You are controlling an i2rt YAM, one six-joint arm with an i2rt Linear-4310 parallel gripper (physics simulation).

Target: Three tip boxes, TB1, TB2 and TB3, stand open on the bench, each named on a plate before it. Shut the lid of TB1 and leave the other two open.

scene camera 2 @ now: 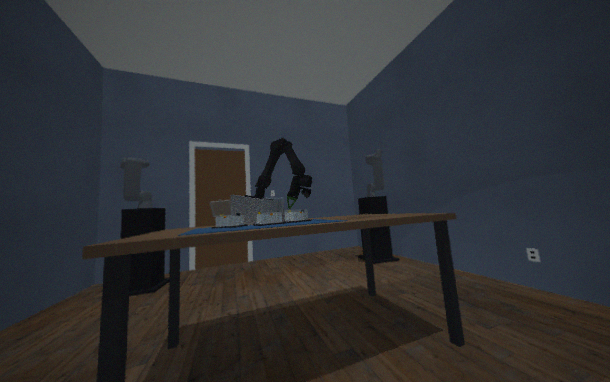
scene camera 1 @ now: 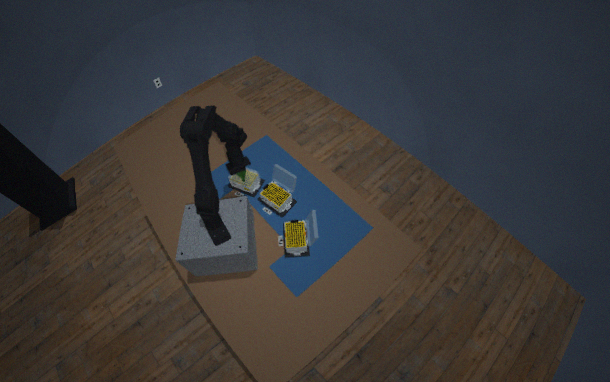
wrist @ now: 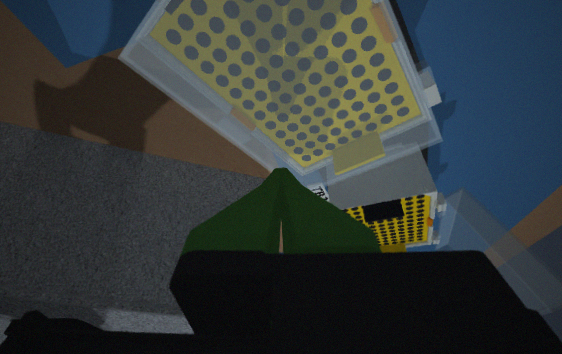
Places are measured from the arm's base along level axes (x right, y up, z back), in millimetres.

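Where they show: gripper, fingertip midpoint: (scene camera 2: 289, 208) (scene camera 1: 243, 181) (wrist: 280, 177); arm's base, origin of the base link: (scene camera 2: 259, 198) (scene camera 1: 214, 224).
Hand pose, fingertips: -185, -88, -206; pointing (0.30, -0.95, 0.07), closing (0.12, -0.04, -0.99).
Each offset is from my fingertips to the top centre of the thing, as dx, dy, dz. "*": to the spot under its first point. Level surfaces: height alone.
The left tip box {-35, -8, -4} (scene camera 1: 244, 183) (scene camera 2: 296, 216) (wrist: 300, 90) has its clear lid down over the yellow rack. Its plate {* -6, -82, +36} (scene camera 1: 240, 193) is too small to read. The middle box {+129, -11, -91} (scene camera 1: 276, 196) (scene camera 2: 269, 218) (wrist: 400, 227) stands open, its clear lid {* +103, +17, -159} (scene camera 1: 284, 177) upright. The right box {+338, -19, -49} (scene camera 1: 295, 236) (scene camera 2: 230, 220) is open too, its lid {* +395, +60, -116} (scene camera 1: 313, 227) raised. A plate (wrist: 319, 193) in the wrist view reads "TB", its number partly hidden. My gripper (scene camera 1: 243, 179) (scene camera 2: 290, 206) (wrist: 280, 177), with green fingers, is shut and empty. Its tips are at or just above the left box's lid; contact is unclear.
The arm stands on a speckled grey block (scene camera 1: 220, 260) (wrist: 110, 210) beside the boxes. The boxes stand on a blue mat {dy -85} (scene camera 1: 340, 225) on the brown table (scene camera 1: 320, 335) (scene camera 2: 410, 218). The raised lids stand on the side of the open boxes away from the arm's base.
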